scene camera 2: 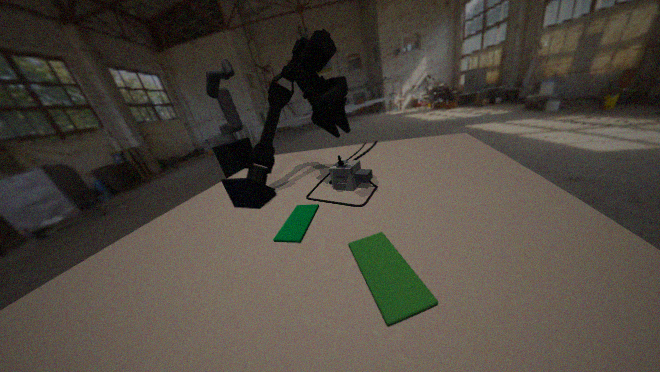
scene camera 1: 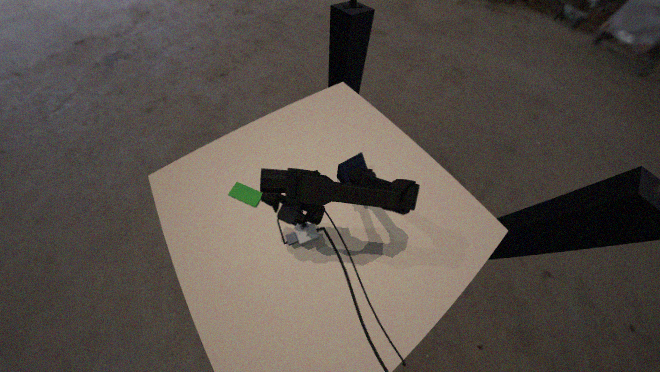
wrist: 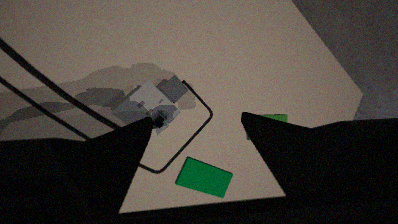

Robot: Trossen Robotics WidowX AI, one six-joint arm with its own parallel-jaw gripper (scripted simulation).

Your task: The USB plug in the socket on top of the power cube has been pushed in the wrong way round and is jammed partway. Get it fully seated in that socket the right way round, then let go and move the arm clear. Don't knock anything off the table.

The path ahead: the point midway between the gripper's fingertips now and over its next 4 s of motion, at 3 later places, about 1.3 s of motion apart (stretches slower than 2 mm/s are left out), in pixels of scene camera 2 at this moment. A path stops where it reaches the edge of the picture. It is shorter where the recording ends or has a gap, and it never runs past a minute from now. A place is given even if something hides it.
The gripper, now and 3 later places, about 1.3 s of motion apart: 343, 134; 338, 153; 338, 154; 337, 149
